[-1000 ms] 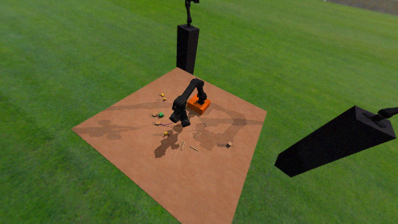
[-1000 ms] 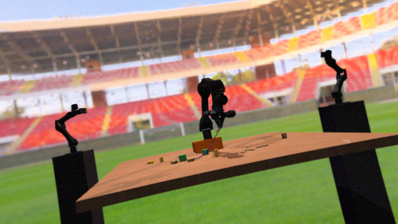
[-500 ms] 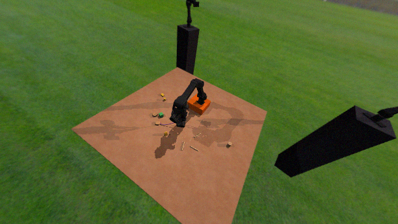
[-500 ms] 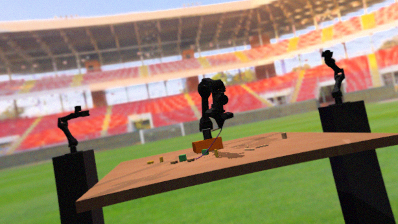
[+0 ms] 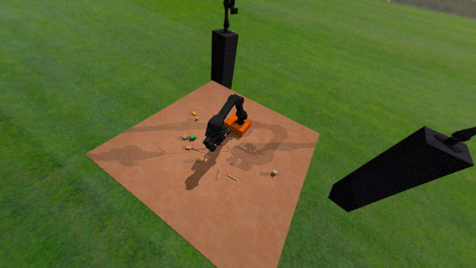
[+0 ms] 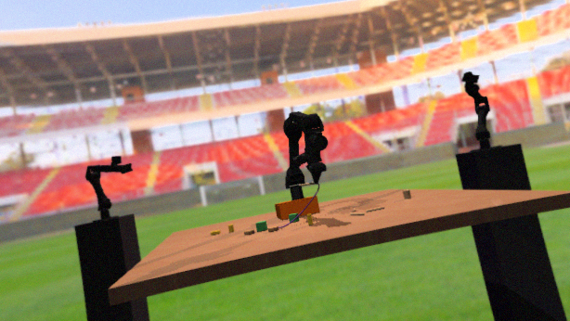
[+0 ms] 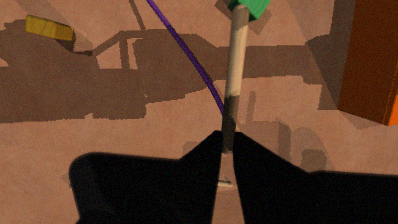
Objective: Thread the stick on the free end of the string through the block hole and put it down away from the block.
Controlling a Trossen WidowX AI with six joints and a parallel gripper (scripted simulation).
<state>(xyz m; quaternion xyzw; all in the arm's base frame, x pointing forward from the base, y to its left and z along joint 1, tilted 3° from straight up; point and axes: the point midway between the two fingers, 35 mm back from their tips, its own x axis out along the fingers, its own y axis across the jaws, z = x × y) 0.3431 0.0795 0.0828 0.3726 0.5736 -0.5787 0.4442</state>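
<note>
Now: gripper tip 20 mm to the left of the thin wooden stick. Round my gripper tip: green cube (240 mm to the right, 120 mm below, 40 mm ahead); yellow piece (140 mm ahead, 120 mm below, 60 mm to the right); round wooden button (200 mm to the right, 130 mm below, 120 mm ahead).
</note>
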